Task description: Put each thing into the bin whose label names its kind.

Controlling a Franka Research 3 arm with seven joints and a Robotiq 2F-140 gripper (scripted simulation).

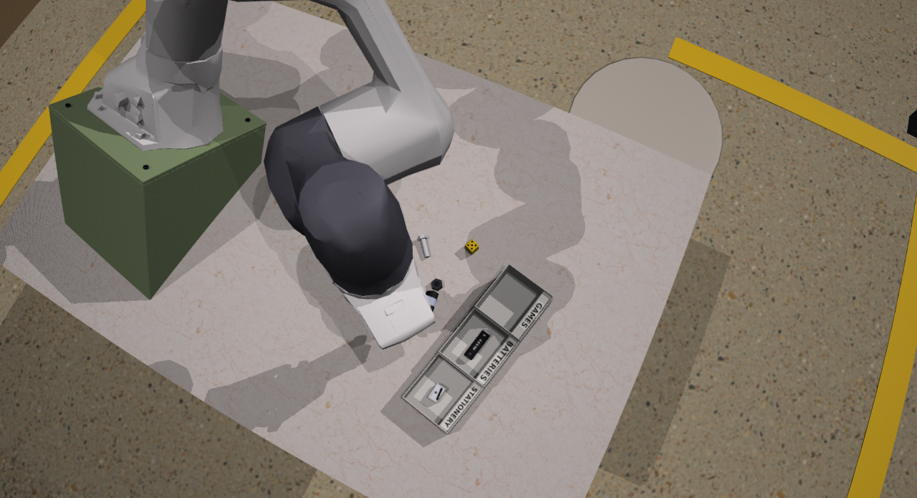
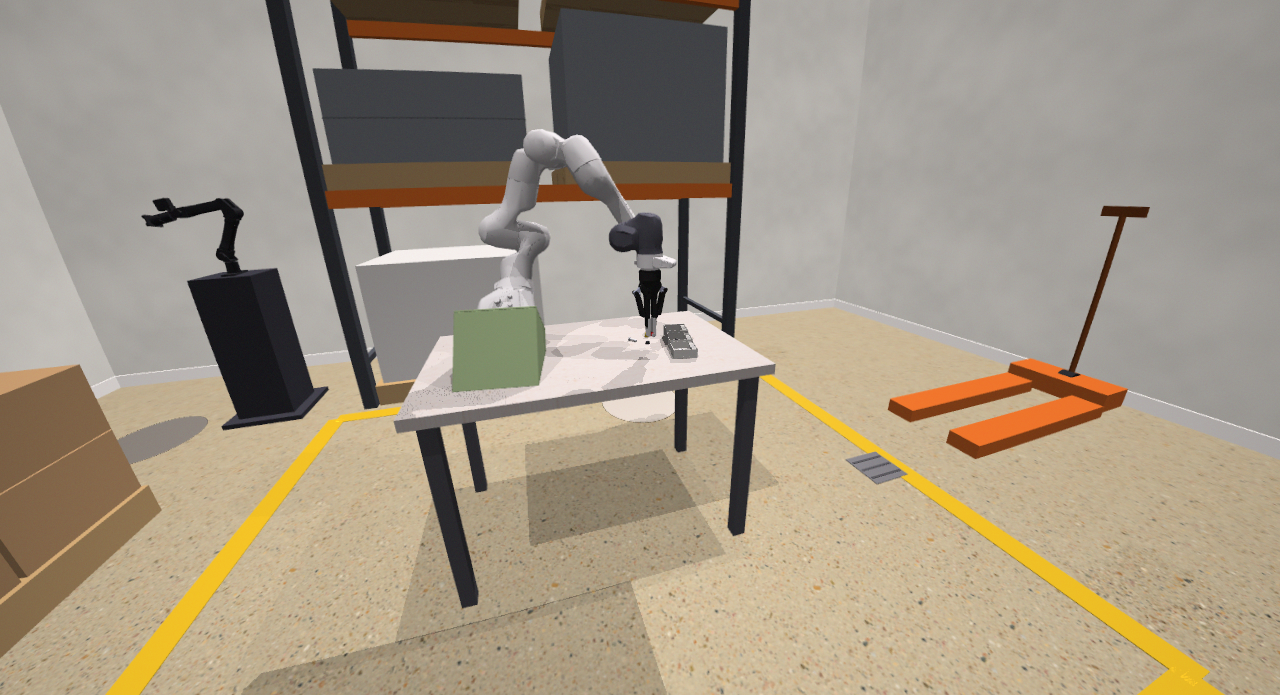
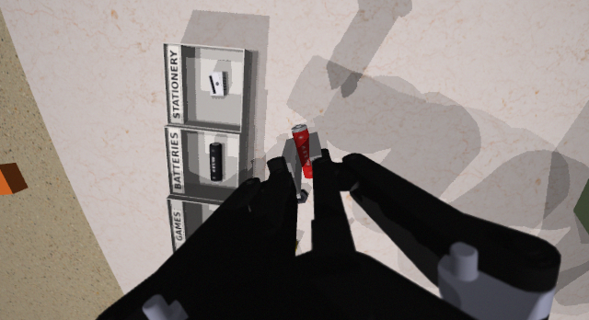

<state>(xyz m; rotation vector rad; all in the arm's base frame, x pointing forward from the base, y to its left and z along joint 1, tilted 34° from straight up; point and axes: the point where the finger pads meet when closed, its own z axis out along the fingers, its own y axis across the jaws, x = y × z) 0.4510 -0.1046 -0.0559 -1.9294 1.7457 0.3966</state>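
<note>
Right now my hand is 30 mm above the red battery. Also, from my hand: black nut 90 mm below, 80 mm to the left, 20 mm ahead; silver bolt 130 mm to the left, 90 mm below, 30 mm behind; black battery 110 mm ahead, 80 mm below, 20 mm to the left.
</note>
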